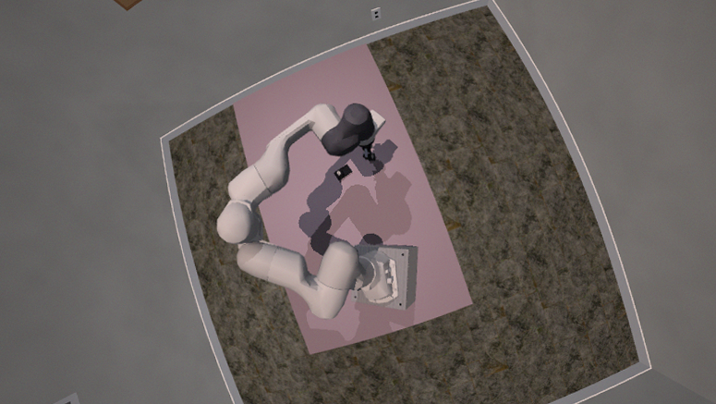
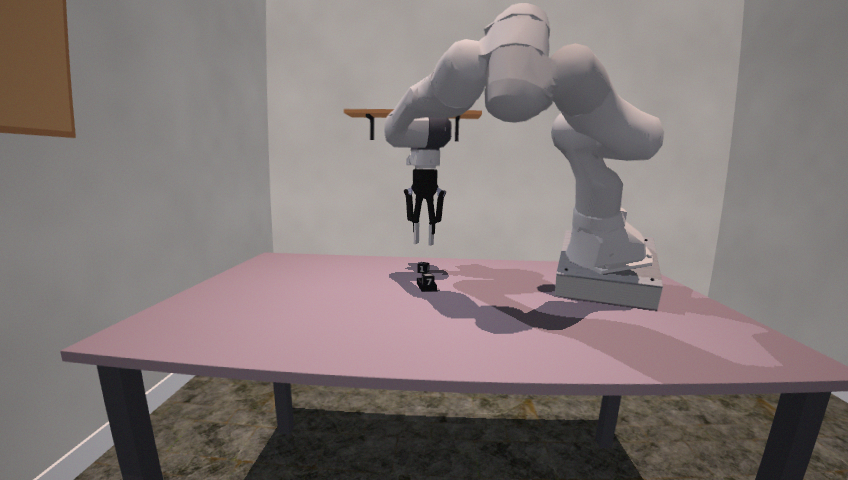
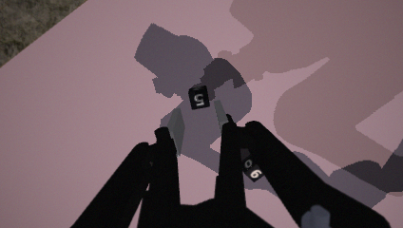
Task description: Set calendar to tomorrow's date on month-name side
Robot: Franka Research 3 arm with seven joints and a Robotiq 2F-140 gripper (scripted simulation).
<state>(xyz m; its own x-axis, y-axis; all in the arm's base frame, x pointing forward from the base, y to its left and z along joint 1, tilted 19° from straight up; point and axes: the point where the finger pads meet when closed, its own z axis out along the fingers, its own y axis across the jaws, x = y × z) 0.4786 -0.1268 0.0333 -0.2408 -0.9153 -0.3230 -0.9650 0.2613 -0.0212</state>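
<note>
The black digit cube lies 11 cm below my hand. The rest, counted from my hand: black calendar tray (3 cm behind, 15 cm to the left, 11 cm below).
</note>
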